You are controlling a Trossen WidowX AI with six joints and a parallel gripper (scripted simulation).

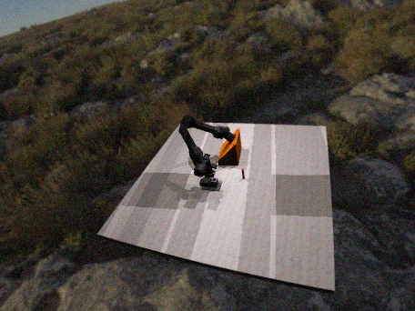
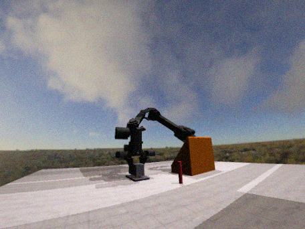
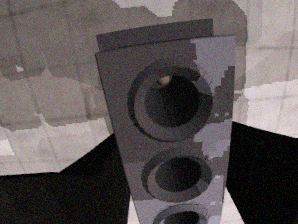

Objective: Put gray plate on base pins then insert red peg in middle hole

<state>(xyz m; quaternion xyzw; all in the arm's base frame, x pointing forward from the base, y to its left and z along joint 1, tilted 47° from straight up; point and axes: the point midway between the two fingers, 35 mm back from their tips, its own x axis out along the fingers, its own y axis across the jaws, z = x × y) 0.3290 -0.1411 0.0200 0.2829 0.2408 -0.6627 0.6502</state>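
Right now the flat dark base is 2 cm below my gripper tip. Round my gripper tip: red peg: 20 cm to the left, 9 cm behind, 2 cm above; then gray plate: 3 cm above.
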